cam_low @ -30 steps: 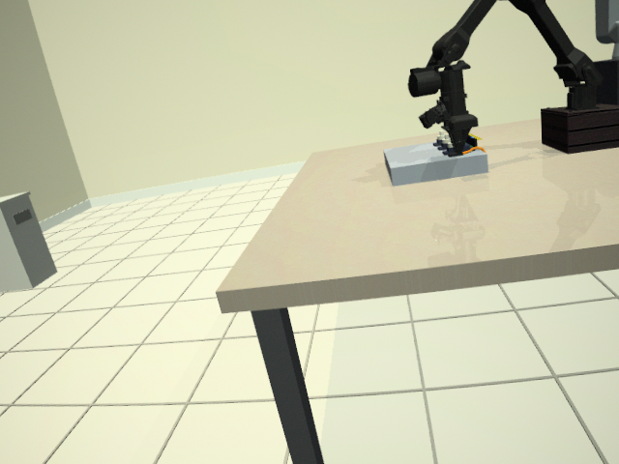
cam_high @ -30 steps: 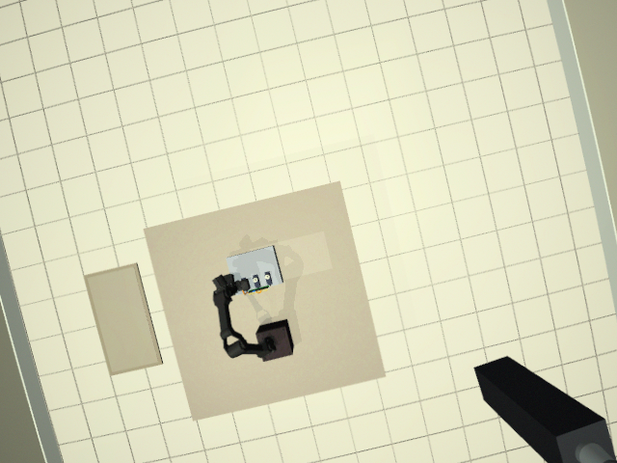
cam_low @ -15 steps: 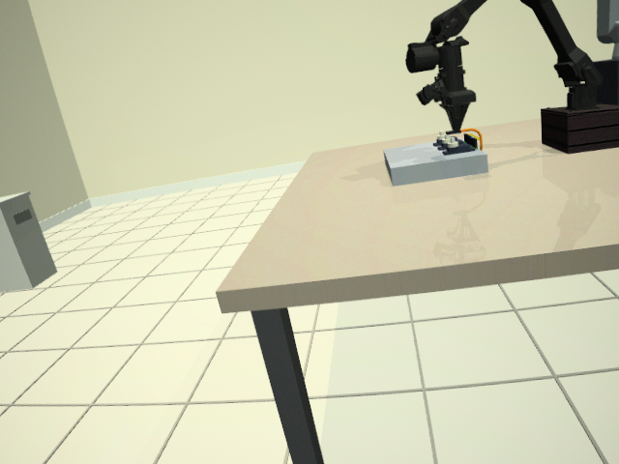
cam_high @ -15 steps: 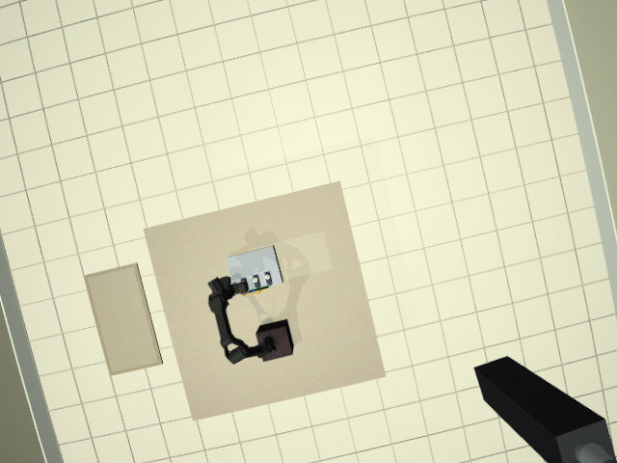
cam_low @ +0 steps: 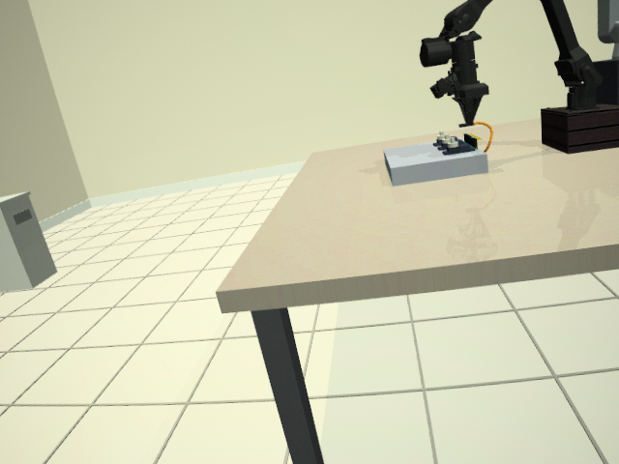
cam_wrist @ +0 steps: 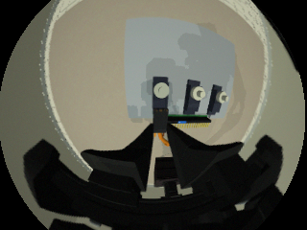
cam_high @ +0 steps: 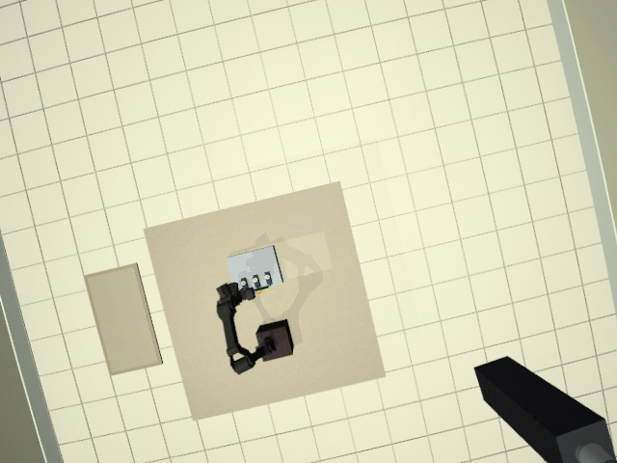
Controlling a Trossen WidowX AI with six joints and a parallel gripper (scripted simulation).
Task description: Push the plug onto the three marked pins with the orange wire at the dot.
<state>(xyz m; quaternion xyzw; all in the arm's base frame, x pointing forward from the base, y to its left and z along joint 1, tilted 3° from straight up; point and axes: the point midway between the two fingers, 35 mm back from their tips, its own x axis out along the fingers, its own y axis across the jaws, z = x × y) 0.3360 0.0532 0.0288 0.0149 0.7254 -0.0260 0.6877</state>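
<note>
Right now my gripper tip is 5 cm to the left of the blue band, 4 cm above it and 2 cm past it. The rest, counted from my gripper tip: grey printed holder: 13 cm ahead, 9 cm to the right, 9 cm below.
</note>
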